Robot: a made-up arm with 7 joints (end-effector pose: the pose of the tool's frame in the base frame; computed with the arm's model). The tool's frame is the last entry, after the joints.
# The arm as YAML. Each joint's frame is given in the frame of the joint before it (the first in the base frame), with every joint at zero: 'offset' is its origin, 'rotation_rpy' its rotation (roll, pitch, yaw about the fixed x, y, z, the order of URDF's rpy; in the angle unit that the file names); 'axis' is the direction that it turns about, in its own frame. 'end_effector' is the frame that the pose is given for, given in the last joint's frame.
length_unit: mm
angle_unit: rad
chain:
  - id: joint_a
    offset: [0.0, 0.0, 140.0]
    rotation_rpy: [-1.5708, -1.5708, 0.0]
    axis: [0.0, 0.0, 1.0]
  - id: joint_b
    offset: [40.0, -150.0, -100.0]
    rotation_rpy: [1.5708, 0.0, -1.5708]
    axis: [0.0, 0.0, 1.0]
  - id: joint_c
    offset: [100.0, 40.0, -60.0]
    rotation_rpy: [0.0, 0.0, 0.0]
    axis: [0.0, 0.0, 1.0]
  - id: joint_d
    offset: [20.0, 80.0, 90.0]
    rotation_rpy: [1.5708, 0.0, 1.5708]
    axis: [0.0, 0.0, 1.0]
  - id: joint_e
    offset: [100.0, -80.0, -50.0]
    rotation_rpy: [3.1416, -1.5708, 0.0]
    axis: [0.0, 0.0, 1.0]
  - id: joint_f
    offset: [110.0, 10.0, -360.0]
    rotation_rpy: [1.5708, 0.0, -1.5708]
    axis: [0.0, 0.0, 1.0]
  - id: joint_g
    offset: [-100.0, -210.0, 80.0]
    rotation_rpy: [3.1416, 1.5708, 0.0]
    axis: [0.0, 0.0, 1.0]
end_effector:
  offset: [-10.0, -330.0, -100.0]
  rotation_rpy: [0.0, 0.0, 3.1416]
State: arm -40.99 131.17 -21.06 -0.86 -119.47 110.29 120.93
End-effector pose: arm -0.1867 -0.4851 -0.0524 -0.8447 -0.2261 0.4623 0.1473
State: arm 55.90 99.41 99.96 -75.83 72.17 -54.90 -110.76
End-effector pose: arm -0.6430 0.0628 0.2821 0.1403 0.1673 0.8544 0.4715
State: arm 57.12 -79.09 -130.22 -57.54 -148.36 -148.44 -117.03
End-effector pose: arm 0.1134 -0.1084 0.1101 -0.1363 0.1553 -0.5084 0.8360
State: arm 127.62 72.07 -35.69 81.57 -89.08 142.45 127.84
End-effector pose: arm -0.0600 -0.2518 0.1971 0.9390 -0.1749 0.1164 0.2724
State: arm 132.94 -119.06 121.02 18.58 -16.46 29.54 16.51
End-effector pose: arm 0.2817 -0.2451 0.1994 0.1963 0.8317 0.0066 0.5194
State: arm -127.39 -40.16 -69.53 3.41 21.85 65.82 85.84
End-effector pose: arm -0.1435 -0.3884 0.1579 -0.5527 0.1203 0.7925 0.2280
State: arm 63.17 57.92 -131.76 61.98 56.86 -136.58 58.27
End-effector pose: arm 0.1342 -0.0248 0.7317 0.7828 -0.0512 -0.4666 0.4086
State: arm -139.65 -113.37 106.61 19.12 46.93 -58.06 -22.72
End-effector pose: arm 0.0343 -0.3350 0.0606 -0.2537 -0.6088 -0.5980 0.4554
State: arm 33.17 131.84 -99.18 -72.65 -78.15 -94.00 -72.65
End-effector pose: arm -0.3000 -0.3393 0.1997 -0.3870 -0.1231 -0.9138 0.0002
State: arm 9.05 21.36 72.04 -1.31 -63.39 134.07 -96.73
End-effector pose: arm -0.2074 -0.3454 0.4510 0.7617 -0.1514 -0.4257 0.4644
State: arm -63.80 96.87 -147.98 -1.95 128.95 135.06 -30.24
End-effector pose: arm 0.0938 -0.1595 0.1709 0.4746 0.2917 -0.6299 0.5411
